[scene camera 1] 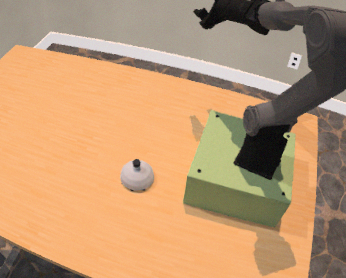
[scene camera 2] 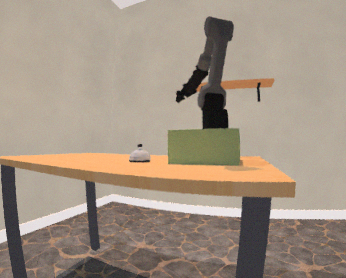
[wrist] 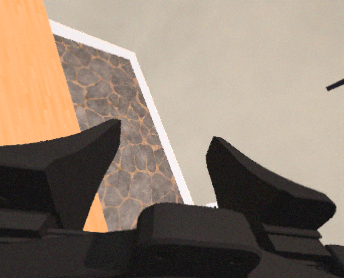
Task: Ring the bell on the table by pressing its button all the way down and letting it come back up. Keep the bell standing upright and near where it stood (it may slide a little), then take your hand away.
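The bell (scene camera 1: 137, 176) (scene camera 2: 139, 154) is a pale grey dome with a black button (scene camera 1: 136, 163) (scene camera 2: 140, 145) on top. It stands upright on the wooden table (scene camera 1: 75, 125) (scene camera 2: 100, 167), left of the green block in both scene views. The button stands up above the dome. The bell does not show in the wrist view. My gripper (scene camera 1: 199, 18) (scene camera 2: 178, 96) (wrist: 166, 139) is open and empty. It hangs in the air well above the table's height, far from the bell, with its two black fingers apart in the wrist view.
A green block (scene camera 1: 235, 200) (scene camera 2: 203, 146) carries the arm's black base (scene camera 1: 262, 154) (scene camera 2: 215, 111). An orange shelf (scene camera 2: 250, 83) is on the wall behind the arm. A socket (scene camera 1: 294, 61) is on the wall. The stone floor (wrist: 120, 95) shows past the table's edge.
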